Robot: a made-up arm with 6 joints. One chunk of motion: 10 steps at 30 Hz.
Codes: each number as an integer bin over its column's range. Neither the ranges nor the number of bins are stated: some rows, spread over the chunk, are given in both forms.
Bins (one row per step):
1: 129 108 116 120 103 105
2: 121 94 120 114 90 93
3: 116 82 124 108 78 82
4: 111 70 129 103 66 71
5: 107 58 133 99 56 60
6: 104 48 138 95 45 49
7: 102 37 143 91 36 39
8: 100 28 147 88 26 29
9: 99 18 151 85 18 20
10: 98 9 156 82 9 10
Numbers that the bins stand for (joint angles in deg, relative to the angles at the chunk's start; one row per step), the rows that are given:
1: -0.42 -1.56 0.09 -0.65 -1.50 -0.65
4: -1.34 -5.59 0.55 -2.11 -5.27 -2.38
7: -1.80 -9.08 1.05 -3.15 -8.33 -4.01
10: -2.00 -12.05 1.51 -3.93 -11.08 -5.49
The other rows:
2: -0.83 -3.05 0.24 -1.16 -2.82 -1.26
3: -1.09 -4.32 0.38 -1.68 -4.05 -1.82
5: -1.55 -6.86 0.69 -2.46 -6.29 -2.94
6: -1.70 -7.92 0.87 -2.80 -7.41 -3.50
8: -1.90 -10.04 1.19 -3.41 -9.35 -4.52
9: -1.95 -11.09 1.33 -3.67 -10.16 -4.98

